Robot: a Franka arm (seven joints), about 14 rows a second.
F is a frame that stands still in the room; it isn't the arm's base.
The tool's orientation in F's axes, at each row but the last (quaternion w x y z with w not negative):
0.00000 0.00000 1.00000 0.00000
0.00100 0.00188 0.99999 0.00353
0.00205 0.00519 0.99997 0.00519
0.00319 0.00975 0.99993 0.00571
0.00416 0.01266 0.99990 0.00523
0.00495 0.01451 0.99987 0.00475
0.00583 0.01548 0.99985 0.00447
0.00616 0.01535 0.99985 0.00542
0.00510 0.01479 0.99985 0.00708
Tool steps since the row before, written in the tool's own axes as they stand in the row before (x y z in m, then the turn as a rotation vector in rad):
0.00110 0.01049 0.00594 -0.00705 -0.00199 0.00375
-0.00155 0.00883 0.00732 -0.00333 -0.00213 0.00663
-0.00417 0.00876 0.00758 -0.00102 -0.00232 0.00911
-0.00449 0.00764 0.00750 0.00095 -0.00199 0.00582
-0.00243 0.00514 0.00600 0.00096 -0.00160 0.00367
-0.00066 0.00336 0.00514 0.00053 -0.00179 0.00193
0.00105 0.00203 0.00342 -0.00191 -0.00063 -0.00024
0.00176 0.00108 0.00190 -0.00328 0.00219 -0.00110
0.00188 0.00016 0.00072 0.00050 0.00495 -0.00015
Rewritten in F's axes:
-0.00110 0.01049 -0.00594 0.00705 -0.00199 -0.00375
0.00160 0.00888 -0.00725 0.00334 -0.00210 -0.00664
0.00429 0.00879 -0.00747 0.00103 -0.00224 -0.00913
0.00469 0.00764 -0.00738 -0.00095 -0.00190 -0.00585
0.00261 0.00514 -0.00593 -0.00097 -0.00154 -0.00369
0.00081 0.00339 -0.00510 -0.00056 -0.00176 -0.00195
-0.00095 0.00209 -0.00341 0.00189 -0.00069 0.00026
-0.00170 0.00115 -0.00191 0.00333 0.00208 0.00116
-0.00187 0.00023 -0.00074 -0.00036 0.00496 0.00022

